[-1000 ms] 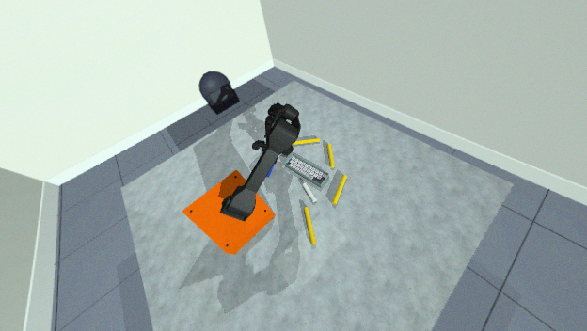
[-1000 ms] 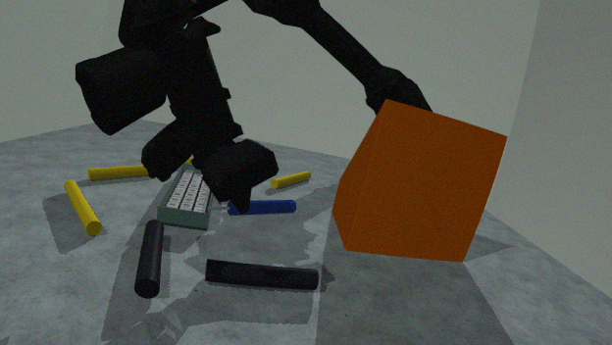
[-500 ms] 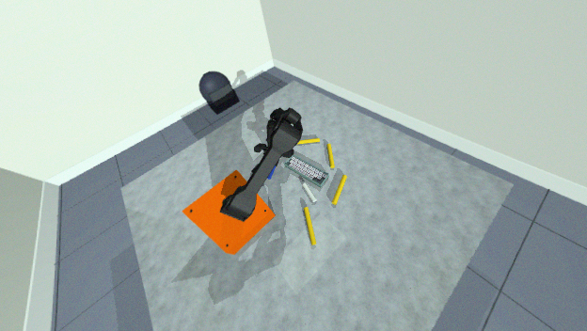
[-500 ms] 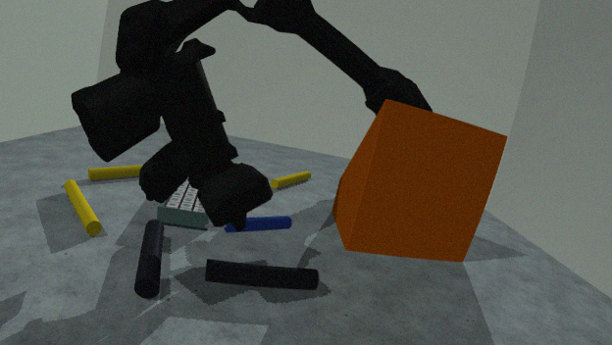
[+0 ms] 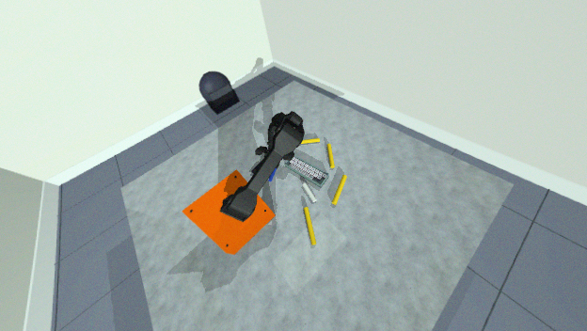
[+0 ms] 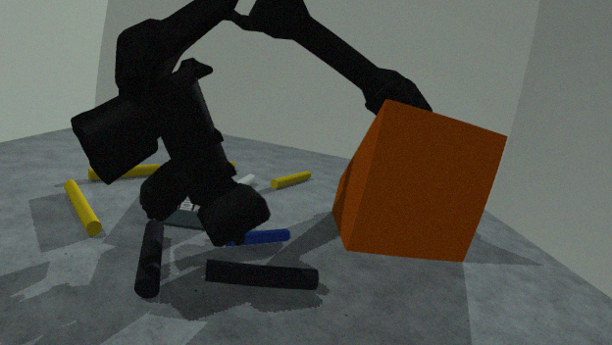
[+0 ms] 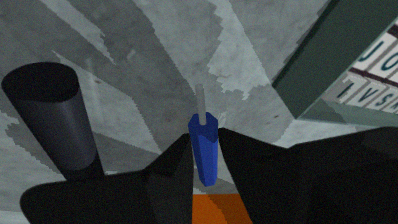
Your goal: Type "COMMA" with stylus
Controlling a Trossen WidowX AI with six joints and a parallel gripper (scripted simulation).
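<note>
My gripper tip is now right at the blue stylus. From my gripper tip the other things lie so: white rod: 50 mm ahead, 210 mm to the right; grey stylus tip: 30 mm ahead, 20 mm to the left.
</note>
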